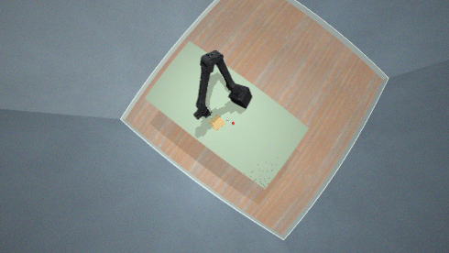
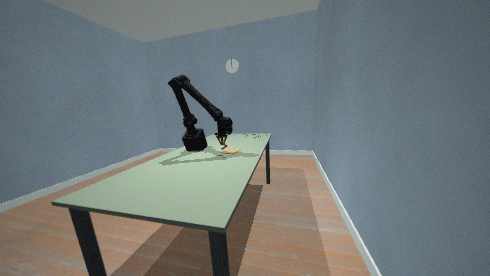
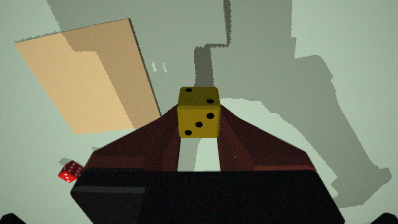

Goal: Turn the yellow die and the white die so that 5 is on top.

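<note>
The yellow die is 10 mm ahead of my hand. The rest, counted from my hand: tan mat 30 mm ahead, 130 mm to the left, 110 mm below; then red die 70 mm behind, 290 mm to the left, 100 mm below; then white die 70 mm behind, 210 mm to the left, 100 mm below.
</note>
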